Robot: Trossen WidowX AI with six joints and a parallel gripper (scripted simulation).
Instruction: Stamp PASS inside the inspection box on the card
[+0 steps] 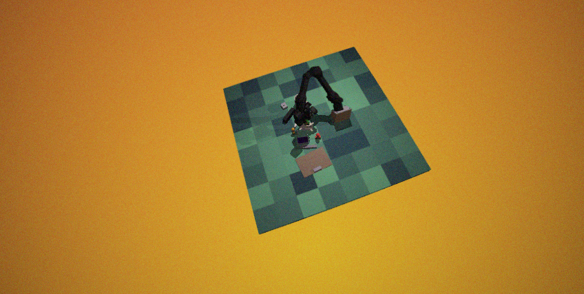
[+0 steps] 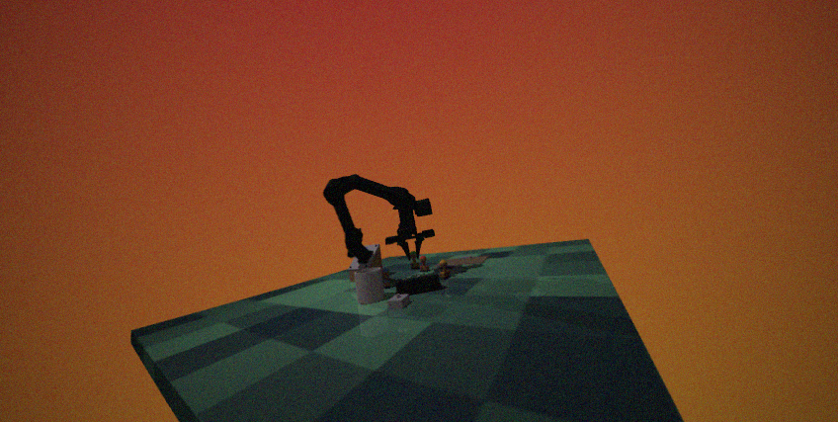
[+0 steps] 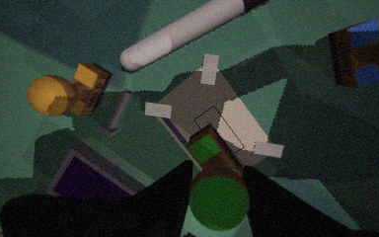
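Now: gripper tip 80 mm above the white card. The rest, counted from my gripper tip: green-knobbed stamp: 20 mm below; grey peg: 80 mm ahead, 70 mm below, 50 mm to the left; white marker: 80 mm to the right, 60 mm below, 50 mm ahead.
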